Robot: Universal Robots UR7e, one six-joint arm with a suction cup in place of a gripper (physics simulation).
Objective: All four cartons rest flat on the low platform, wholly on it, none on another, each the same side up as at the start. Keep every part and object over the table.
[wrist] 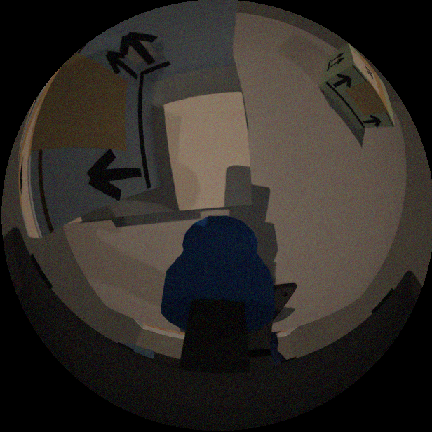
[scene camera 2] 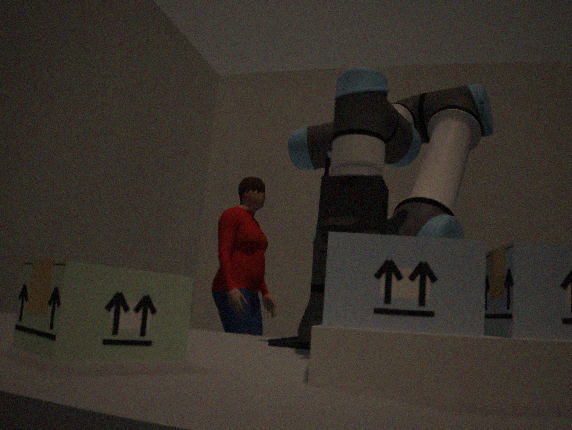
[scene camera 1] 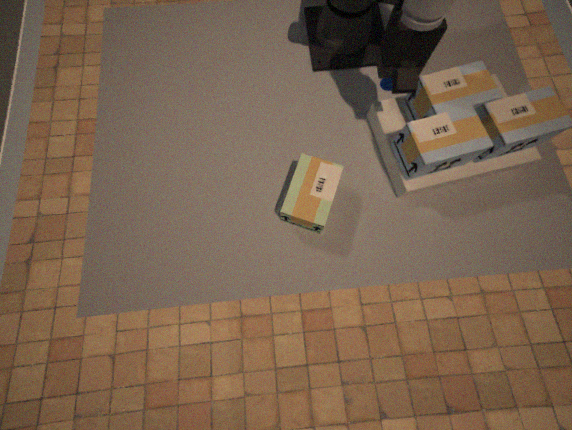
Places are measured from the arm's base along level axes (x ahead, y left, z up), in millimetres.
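Where they show: hand at its tool point: (scene camera 1: 387,84); arm's base at its link origin: (scene camera 1: 342,32).
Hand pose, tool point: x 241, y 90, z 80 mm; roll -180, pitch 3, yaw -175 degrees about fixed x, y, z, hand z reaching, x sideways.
Things, the pixels of their top centre, and the offset from my tool point. Level surfaces: height alone.
- low platform at its top centre: (scene camera 2: 472,333) (scene camera 1: 453,129) dx +83, dy +168, dz -43 mm
- green carton at its top centre: (scene camera 2: 110,268) (scene camera 1: 312,188) dx +264, dy -164, dz -6 mm
- grey table at its surface level: dz -91 mm
Three blue cartons with orange tape are on the low platform (scene camera 1: 470,175) (scene camera 2: 440,357) (wrist: 210,145): a back one (scene camera 1: 477,82), a front-left one (scene camera 1: 452,145) (scene camera 2: 350,280) and a right one (scene camera 1: 545,112) (scene camera 2: 540,290). Their labels face up. In scene camera 1 the right one reaches past the platform's right edge; its base there is partly hidden. A green carton (scene camera 1: 305,192) (scene camera 2: 122,310) (wrist: 372,95) stands upright on the table, left of the platform. My suction cup (scene camera 1: 386,83) (wrist: 220,245) is open and holds no carton, near the platform's back-left corner. Scene camera 2 does not show the cup.
The grey table (scene camera 1: 200,125) ends at the tiled floor (scene camera 1: 320,360). The arm's dark base (scene camera 1: 345,45) stands at the back of the table. The blue cartons stand close beside the cup on its right. A person in red (scene camera 2: 242,250) stands beyond the table.
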